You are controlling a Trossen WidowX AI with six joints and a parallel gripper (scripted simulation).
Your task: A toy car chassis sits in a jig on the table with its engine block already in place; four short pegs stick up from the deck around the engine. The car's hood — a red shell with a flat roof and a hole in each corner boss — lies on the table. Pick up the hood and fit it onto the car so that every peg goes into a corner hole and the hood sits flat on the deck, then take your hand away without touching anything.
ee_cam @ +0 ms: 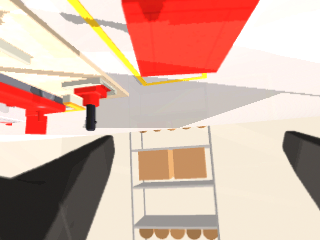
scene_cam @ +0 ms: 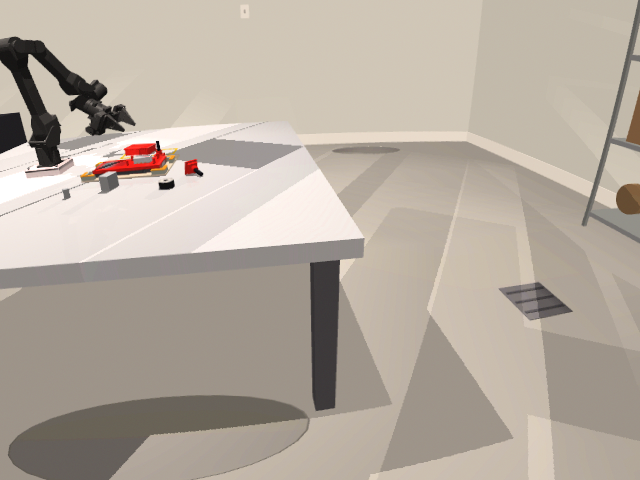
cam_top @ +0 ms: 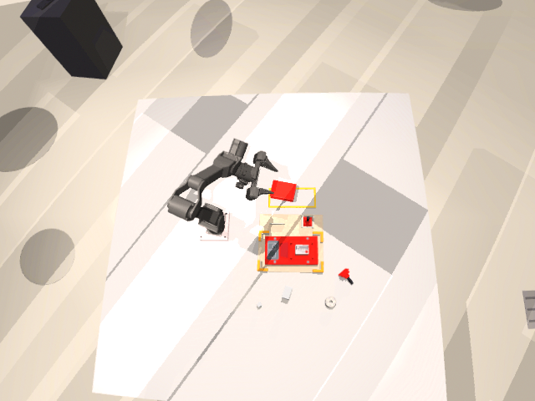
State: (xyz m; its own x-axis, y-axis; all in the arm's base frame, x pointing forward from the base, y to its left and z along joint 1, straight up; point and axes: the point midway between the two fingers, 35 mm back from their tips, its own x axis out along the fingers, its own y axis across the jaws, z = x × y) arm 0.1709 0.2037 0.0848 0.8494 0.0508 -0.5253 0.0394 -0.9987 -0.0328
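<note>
My gripper tip is now 8 cm above the red hood and 3 cm short of it. Also, from my gripper tip: grey engine block: 22 cm to the right, 15 cm ahead, 7 cm below.
</note>
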